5 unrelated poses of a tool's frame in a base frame.
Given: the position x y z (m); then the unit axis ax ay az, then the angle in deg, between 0 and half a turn.
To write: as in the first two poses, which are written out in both.
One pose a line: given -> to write
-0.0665 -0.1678 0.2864 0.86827 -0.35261 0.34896 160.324 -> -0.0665 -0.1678 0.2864 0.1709 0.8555 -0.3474 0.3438
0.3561 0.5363 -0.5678 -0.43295 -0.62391 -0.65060 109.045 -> 0.3561 0.5363 -0.5678 0.5804 -0.3526 -0.5081 -0.5298
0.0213 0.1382 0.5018 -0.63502 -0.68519 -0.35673 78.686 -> 0.0213 0.1382 0.5018 0.7734 -0.4026 -0.4344 -0.2262
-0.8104 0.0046 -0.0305 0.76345 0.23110 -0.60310 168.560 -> -0.8104 0.0046 -0.0305 0.0997 0.7597 0.2300 -0.6001
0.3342 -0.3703 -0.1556 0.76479 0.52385 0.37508 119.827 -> 0.3342 -0.3703 -0.1556 0.5013 0.6617 0.4533 0.3245
